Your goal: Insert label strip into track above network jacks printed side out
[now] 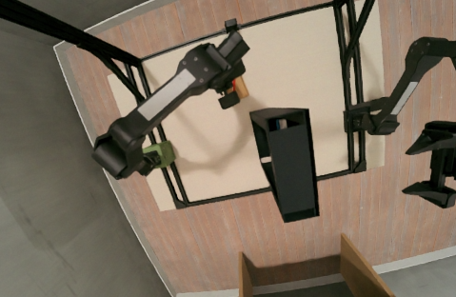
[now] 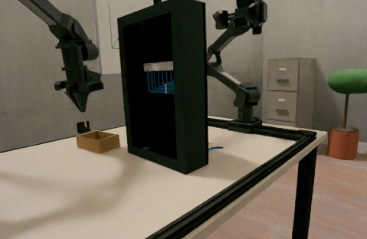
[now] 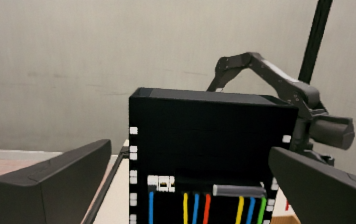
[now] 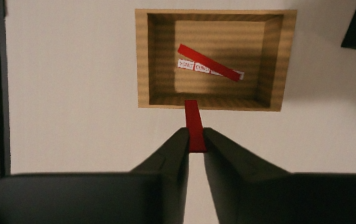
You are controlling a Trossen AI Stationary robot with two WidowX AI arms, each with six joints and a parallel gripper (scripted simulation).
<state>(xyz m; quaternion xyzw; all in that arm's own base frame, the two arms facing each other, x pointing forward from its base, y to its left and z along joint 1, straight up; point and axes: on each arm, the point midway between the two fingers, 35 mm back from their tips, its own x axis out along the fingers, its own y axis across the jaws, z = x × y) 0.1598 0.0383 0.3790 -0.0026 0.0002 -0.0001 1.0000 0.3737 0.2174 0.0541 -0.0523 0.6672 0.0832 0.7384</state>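
Now: the box 1 cm ahead of my right hand, 4 cm to the left of it and 15 cm below it.
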